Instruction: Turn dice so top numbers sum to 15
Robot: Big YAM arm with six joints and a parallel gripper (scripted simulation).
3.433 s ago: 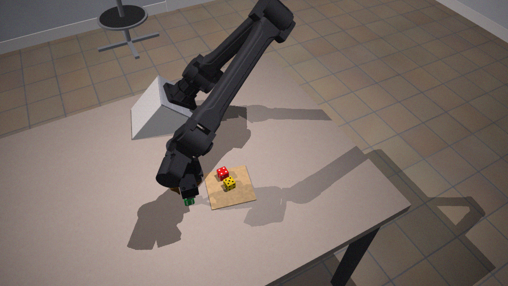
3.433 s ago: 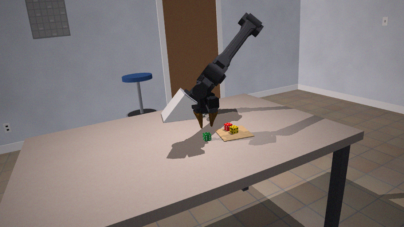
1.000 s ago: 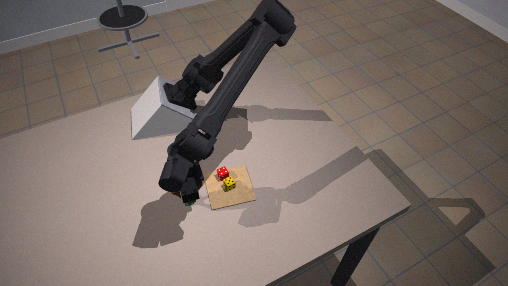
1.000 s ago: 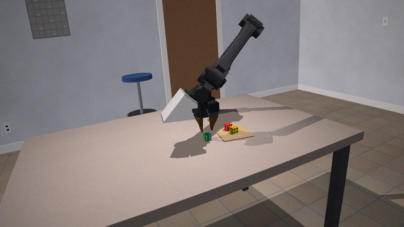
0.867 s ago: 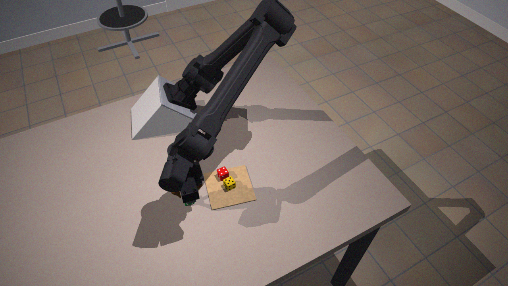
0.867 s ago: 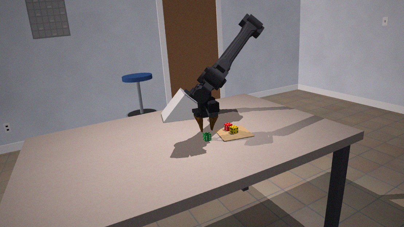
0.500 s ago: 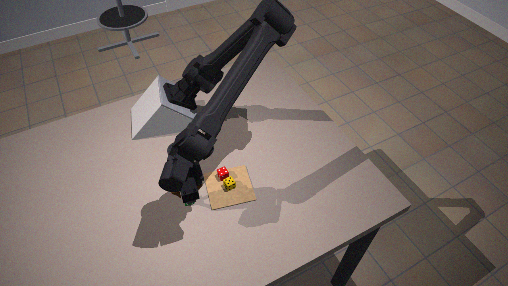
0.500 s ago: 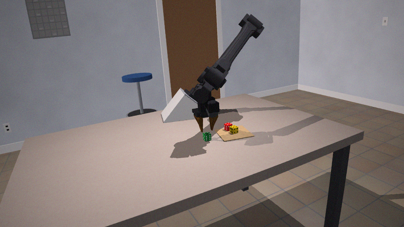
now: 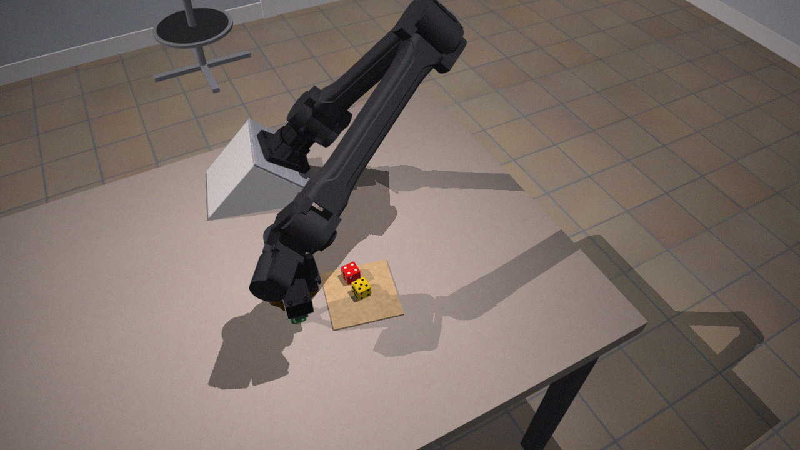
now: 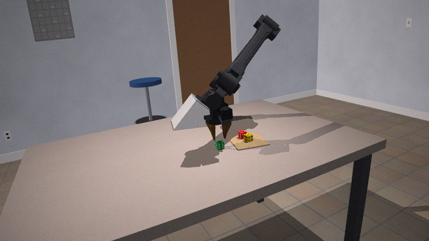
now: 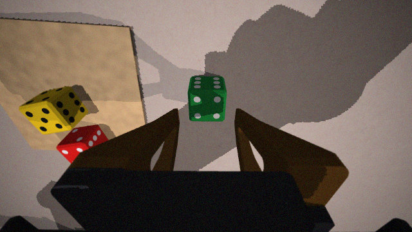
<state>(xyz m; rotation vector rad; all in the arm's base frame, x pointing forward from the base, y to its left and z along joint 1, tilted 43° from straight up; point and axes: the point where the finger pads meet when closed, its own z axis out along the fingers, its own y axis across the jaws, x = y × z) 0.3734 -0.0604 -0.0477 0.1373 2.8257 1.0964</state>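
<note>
Right now the green die is 3 cm below my hand. The rest, counted from my hand: yellow die: 13 cm to the left, 3 cm below; tan mat: 13 cm to the left, 5 cm below; red die: 5 cm behind, 13 cm to the left, 3 cm below.
</note>
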